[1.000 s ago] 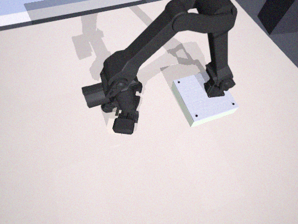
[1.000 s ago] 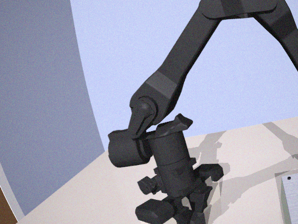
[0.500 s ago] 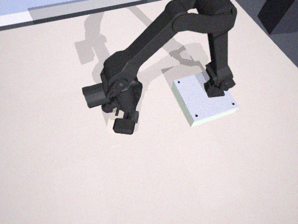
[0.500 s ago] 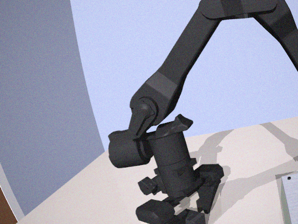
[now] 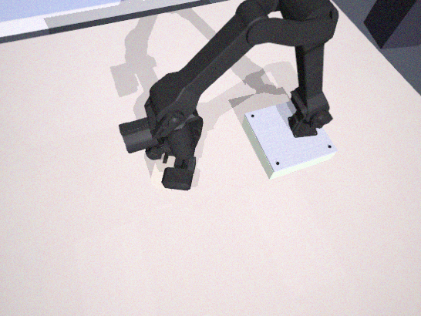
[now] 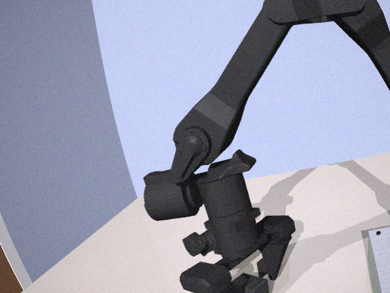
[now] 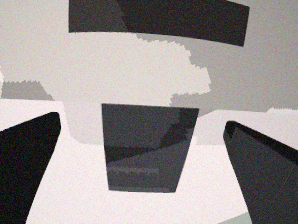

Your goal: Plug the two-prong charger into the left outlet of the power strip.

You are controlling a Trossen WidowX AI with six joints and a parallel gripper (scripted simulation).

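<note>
Now: the charger 20 mm ahead of my gripper tip, 10 mm to the right of it and 10 mm above it.
</note>
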